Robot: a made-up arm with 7 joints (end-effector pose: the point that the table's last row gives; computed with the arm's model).
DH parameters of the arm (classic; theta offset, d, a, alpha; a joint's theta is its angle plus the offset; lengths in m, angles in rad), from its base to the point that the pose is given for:
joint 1: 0 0.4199 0 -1.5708
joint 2: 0 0 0 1.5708
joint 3: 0 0.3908 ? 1.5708
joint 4: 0 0 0.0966 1.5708
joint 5: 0 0.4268 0 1.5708
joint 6: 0 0 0.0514 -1.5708
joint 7: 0 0.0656 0 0
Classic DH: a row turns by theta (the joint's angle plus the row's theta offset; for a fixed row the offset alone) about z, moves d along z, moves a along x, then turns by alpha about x.
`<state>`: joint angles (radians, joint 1 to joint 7).
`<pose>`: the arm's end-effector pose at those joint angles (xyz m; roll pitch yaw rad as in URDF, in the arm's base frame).
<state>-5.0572 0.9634 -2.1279 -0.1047 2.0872 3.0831 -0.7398</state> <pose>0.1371 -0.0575 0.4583 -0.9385 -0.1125 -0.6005</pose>
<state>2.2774 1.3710 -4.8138 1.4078 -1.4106 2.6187 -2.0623</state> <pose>-0.6218 0.0293 0.3808 -2.0048 -0.4298 -0.5206</pose>
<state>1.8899 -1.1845 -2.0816 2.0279 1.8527 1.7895 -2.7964</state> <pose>0.6048 -0.5407 0.5505 0.2689 -0.1307 -3.0575</pose>
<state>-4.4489 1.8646 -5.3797 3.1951 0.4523 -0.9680 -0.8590</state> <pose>-0.0811 0.7901 0.2393 -1.4794 -1.1998 -0.7976</pose>
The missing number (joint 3, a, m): 0.06
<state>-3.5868 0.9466 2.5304 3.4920 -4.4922 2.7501 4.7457</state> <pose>-0.5098 0.4207 0.7522 2.0124 1.1052 1.6971</pose>
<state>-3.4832 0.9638 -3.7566 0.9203 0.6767 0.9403 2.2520</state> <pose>0.0205 -0.3080 0.8532 2.1652 1.2229 2.1735</pose>
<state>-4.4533 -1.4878 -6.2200 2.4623 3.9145 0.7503 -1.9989</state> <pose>0.1974 -0.7996 0.7903 1.3854 -0.1614 0.7877</pose>
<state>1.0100 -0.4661 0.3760 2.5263 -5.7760 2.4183 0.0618</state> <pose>-0.1792 -0.0243 1.1915 3.1069 -0.4904 1.8102</pose>
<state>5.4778 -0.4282 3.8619 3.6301 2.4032 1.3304 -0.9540</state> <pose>0.0516 0.1848 1.2134 1.2573 -0.2789 0.8552</pose>
